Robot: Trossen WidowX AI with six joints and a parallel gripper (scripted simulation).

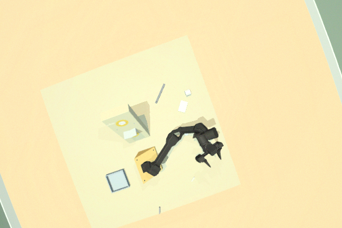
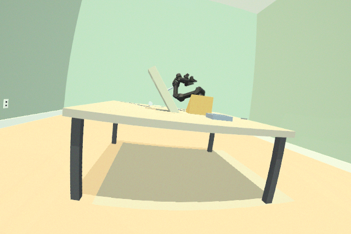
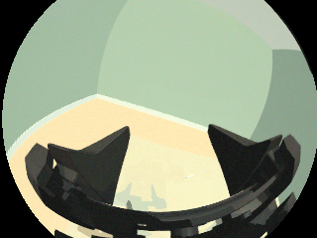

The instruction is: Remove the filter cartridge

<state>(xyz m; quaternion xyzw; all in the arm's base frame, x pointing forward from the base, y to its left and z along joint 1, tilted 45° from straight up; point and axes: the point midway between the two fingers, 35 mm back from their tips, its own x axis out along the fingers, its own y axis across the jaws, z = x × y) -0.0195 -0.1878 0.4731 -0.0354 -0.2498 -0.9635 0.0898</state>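
Right now my gripper tip is 430 mm short of the round filter cartridge, 480 mm to the right of it and 60 mm above it. Also, from my gripper tip: cream tile (380 mm ahead, 60 mm to the left, 310 mm below); service panel (380 mm ahead, 480 mm to the left, 140 mm below); small white block (470 mm ahead, 10 mm to the right, 300 mm below).
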